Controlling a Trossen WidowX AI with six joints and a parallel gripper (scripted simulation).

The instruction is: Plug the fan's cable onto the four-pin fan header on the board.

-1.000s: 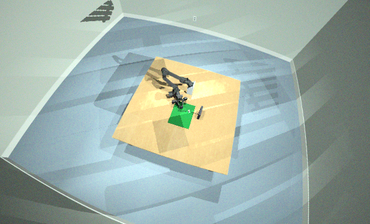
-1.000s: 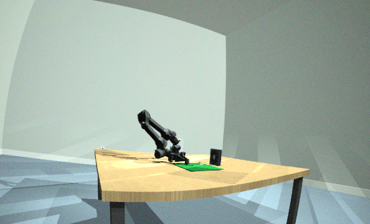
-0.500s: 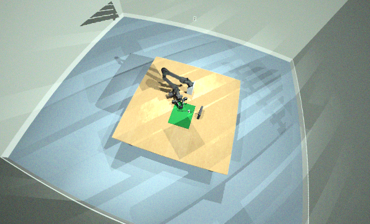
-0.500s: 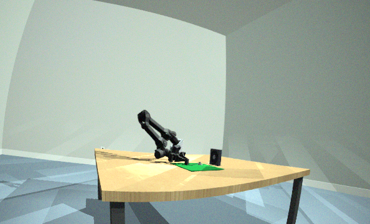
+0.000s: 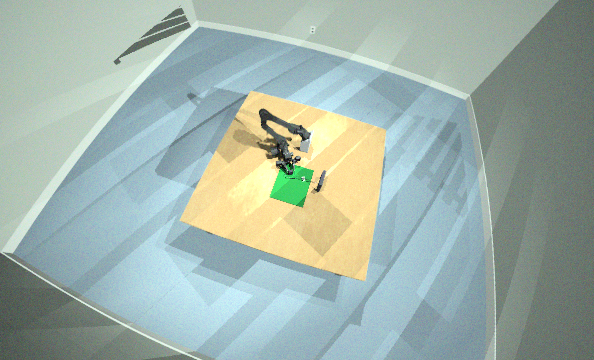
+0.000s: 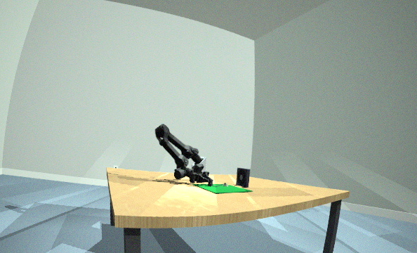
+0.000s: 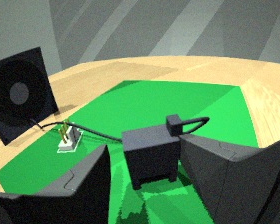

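Now: gripper tip 10 mm to the left of the fan cable plug and 10 mm above it. From my gripper tip the other things lie so: green board (70 mm ahead, 30 mm to the left, 50 mm below); then black fan (10 mm ahead, 220 mm to the left, 20 mm above).
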